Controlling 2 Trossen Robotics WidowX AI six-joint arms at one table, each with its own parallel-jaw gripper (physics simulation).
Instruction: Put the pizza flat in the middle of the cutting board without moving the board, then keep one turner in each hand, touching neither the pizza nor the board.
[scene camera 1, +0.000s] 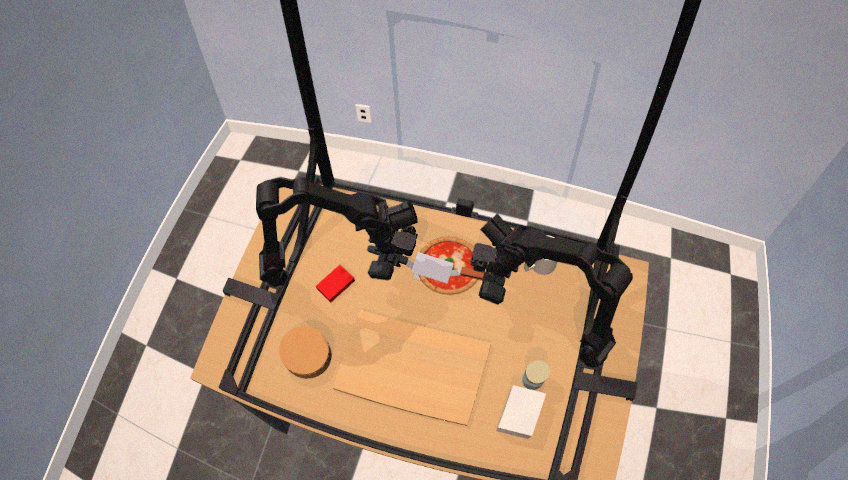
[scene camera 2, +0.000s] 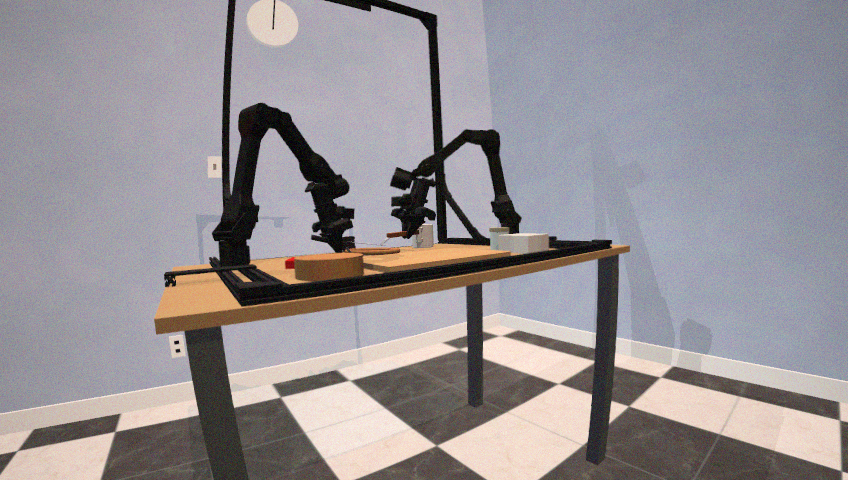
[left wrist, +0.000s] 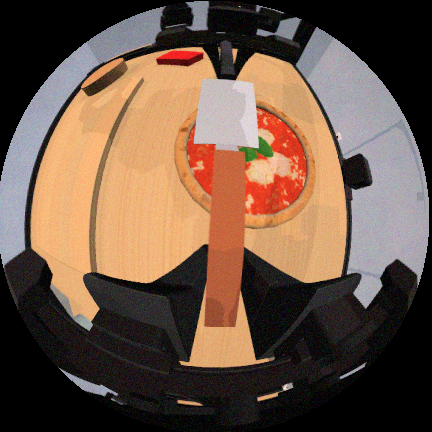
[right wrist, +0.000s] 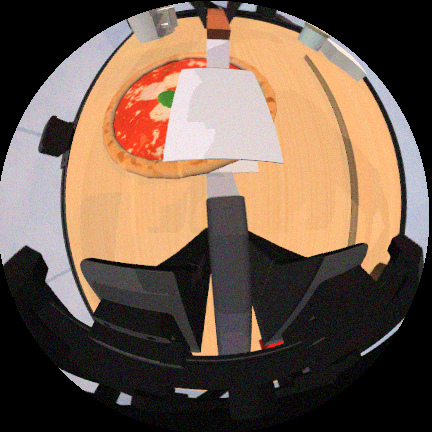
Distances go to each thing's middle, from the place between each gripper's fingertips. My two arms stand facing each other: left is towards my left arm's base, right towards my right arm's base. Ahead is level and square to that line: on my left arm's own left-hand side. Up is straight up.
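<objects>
My right gripper is 10 mm above the pizza (scene camera 1: 455, 250), 130 mm to the right of it and 30 mm past it. Measured from my right hand, the dark-handled turner (right wrist: 228, 242) sits 20 mm above and 30 mm to the left, while the brown-handled turner (scene camera 1: 428, 266) is 30 mm above and 160 mm to the left.
As for my left hand, the brown-handled turner is 7 cm to the right of it. From that left hand I also find the dark-handled turner 1 cm below and 21 cm to the right, and the pizza 3 cm below, 11 cm to the right and 4 cm behind.
</objects>
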